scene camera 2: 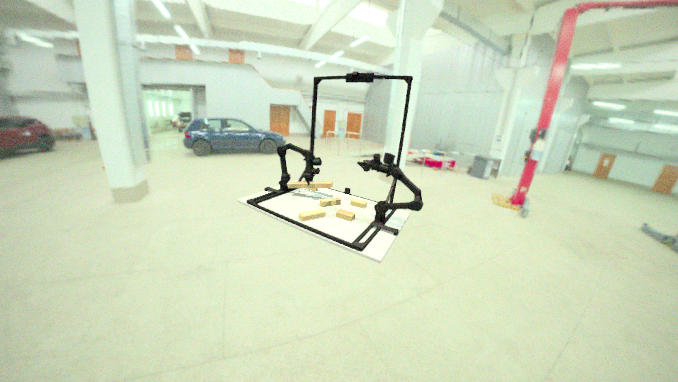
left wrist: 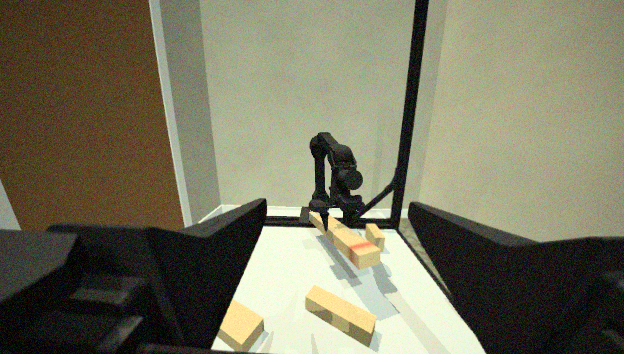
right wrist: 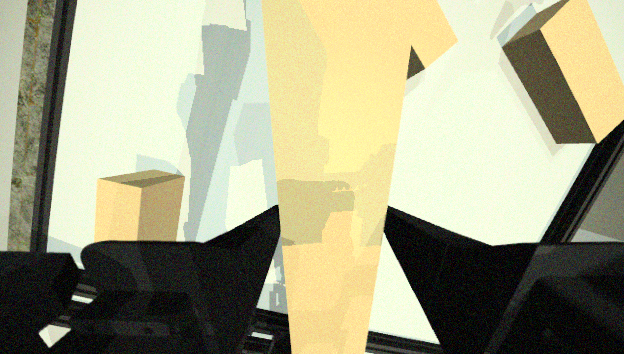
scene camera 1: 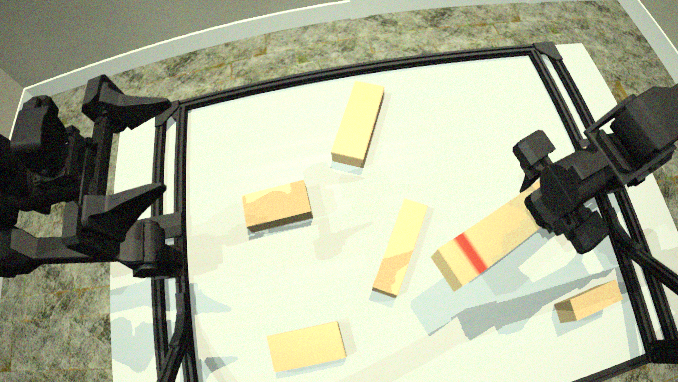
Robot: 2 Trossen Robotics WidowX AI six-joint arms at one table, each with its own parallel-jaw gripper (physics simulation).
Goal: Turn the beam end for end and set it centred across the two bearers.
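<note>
The long wooden beam is held above the table. Its red-banded end points to the lower left in scene camera 1; its other end is hidden there behind the gripper. My right gripper is shut on the beam. My left gripper is open and empty, raised near the left frame side in scene camera 1. Several plain wooden blocks lie apart; which two are the bearers I cannot tell. One long block lies at the top, a narrower block near the middle.
A short block lies left of the middle, another block at the lower left. A small block lies near the right frame side. The black frame borders the white table.
</note>
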